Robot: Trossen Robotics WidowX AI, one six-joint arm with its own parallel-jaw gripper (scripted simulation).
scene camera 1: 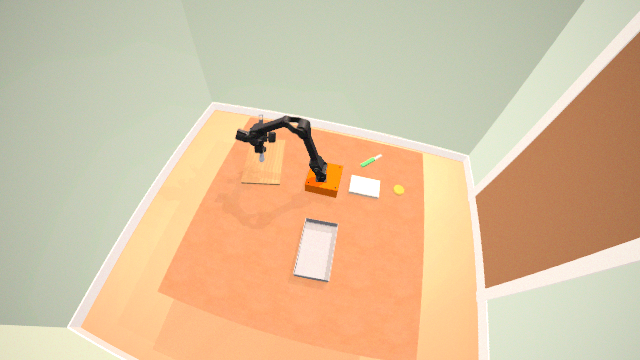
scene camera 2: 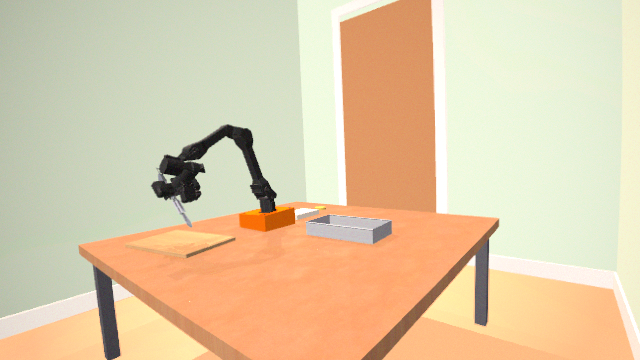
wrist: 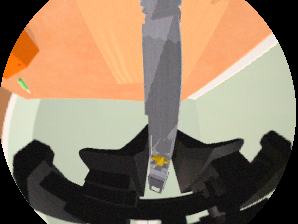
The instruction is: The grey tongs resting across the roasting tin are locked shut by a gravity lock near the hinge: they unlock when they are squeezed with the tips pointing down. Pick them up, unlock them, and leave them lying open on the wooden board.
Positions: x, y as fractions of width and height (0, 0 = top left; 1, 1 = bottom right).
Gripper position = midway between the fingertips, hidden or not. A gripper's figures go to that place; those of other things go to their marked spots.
Labels:
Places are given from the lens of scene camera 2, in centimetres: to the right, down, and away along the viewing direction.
gripper (scene camera 2: 0.26, 0.55): -61, 8, 120
wooden board (scene camera 2: 0.28, 0.68): -53, 24, 113
grey roasting tin (scene camera 2: 0.54, 0.63): 10, 18, 112
The marked spots on the wooden board and the grey roasting tin are 64 cm apart.

